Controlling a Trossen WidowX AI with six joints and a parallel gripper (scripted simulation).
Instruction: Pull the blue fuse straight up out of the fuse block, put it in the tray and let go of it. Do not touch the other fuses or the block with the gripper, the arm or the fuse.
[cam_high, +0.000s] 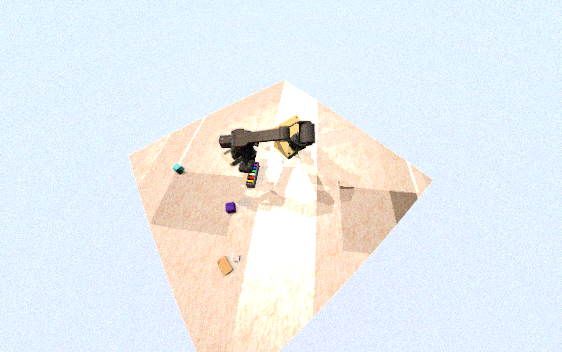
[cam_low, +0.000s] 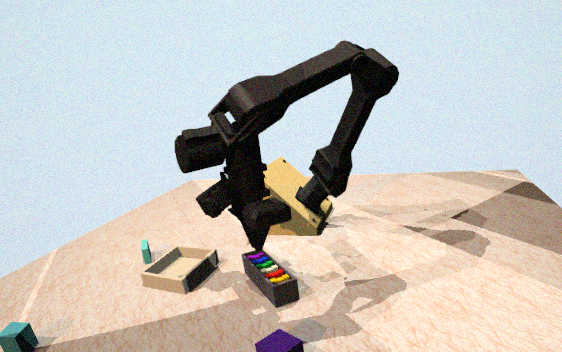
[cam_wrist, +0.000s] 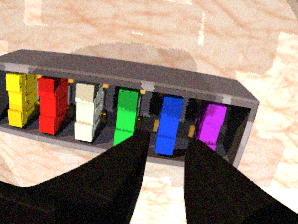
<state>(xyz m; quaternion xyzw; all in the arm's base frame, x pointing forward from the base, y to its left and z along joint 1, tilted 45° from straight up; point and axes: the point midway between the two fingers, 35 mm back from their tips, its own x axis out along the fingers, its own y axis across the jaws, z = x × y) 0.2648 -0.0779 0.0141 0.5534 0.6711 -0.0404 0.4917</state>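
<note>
My gripper tip is now 40 mm above the blue fuse. From my gripper tip the other things lie so: teal cube: 320 mm to the right, 300 mm ahead, 40 mm below; purple cube: 220 mm ahead, 90 mm to the left, 40 mm below; tan tray: 160 mm to the right, 60 mm below.
</note>
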